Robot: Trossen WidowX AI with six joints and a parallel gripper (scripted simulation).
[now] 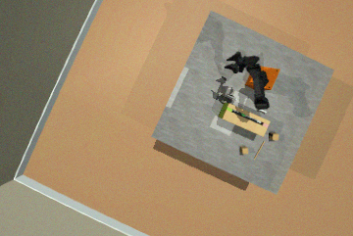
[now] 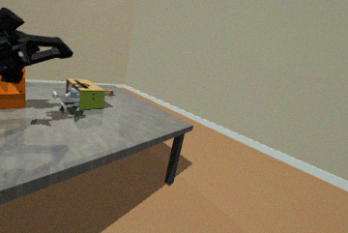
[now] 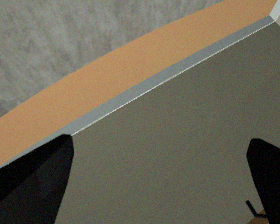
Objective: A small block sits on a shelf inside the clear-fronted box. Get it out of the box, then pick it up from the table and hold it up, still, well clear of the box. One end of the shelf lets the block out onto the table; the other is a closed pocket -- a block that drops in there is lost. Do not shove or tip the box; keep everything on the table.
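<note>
My gripper tip is now 420 mm to the right of the box, 210 mm short of it and 190 mm above it.
</note>
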